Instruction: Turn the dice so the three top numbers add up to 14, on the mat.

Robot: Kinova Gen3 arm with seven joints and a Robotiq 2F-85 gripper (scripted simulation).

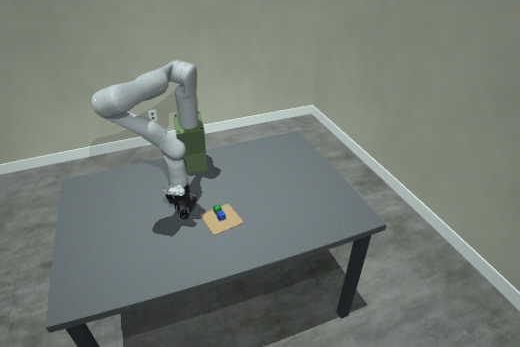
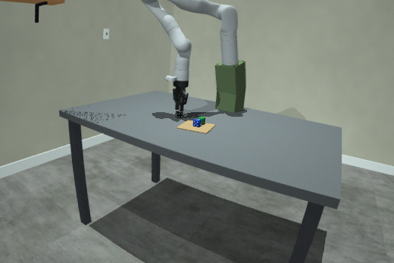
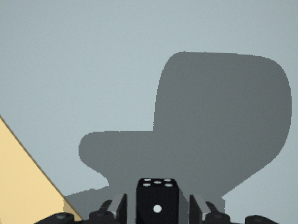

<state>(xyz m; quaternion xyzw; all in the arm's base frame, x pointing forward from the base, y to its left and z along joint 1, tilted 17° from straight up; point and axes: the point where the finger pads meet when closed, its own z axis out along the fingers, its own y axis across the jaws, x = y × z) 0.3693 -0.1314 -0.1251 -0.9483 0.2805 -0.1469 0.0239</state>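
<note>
The black die is 4 cm below my hand. Round my hand: tan mat (14 cm to the left, 7 cm ahead, 5 cm below); then blue die (14 cm to the left, 7 cm ahead, 3 cm below); then green die (14 cm to the left, 3 cm below, 3 cm ahead).
</note>
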